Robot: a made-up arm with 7 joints.
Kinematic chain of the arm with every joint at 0, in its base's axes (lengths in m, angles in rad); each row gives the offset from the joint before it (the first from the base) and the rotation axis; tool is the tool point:
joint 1: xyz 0 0 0.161 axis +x
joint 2: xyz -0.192 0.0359 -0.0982 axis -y
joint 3: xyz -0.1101 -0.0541 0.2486 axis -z
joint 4: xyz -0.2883 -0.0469 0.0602 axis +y
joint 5: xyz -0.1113 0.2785 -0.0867 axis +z
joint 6: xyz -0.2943 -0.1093 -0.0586 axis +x
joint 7: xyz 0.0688 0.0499 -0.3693 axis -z
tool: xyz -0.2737 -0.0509 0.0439
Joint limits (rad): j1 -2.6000..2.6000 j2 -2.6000..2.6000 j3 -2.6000..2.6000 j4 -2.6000..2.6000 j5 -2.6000..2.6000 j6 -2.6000..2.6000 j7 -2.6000..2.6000
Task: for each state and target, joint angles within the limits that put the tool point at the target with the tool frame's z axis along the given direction. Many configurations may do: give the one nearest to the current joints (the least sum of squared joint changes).
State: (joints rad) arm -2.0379 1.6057 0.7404 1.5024 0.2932 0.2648 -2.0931
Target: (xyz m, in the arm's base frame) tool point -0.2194 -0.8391 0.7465 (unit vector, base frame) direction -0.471 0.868 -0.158
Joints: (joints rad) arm -2.5374 1.8372 0.4768 1.2108 0.2479 0.2311 -1.9657
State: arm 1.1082 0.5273 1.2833 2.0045 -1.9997 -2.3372 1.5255
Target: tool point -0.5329 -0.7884 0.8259 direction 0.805 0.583 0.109
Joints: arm 1.1964 0.8401 1.9828 1.6964 -1.5469 -1.8066 1.6056
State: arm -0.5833 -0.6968 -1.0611 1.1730 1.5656 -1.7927 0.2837
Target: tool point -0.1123 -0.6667 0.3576 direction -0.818 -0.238 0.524
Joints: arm -0.0063 -0.2316 -1.0233 0.8889 0.8025 -1.9049 0.4813
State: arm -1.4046 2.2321 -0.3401 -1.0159 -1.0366 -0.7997 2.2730
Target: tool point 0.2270 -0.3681 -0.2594 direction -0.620 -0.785 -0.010
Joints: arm -1.4403 2.0355 -0.5818 -0.6527 -0.9839 -0.2802 1.5686
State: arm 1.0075 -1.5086 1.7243 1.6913 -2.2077 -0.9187 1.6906
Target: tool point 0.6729 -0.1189 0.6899 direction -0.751 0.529 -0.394
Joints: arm 1.4522 -0.4870 2.0380 1.9111 -1.8769 -0.7509 1.9420
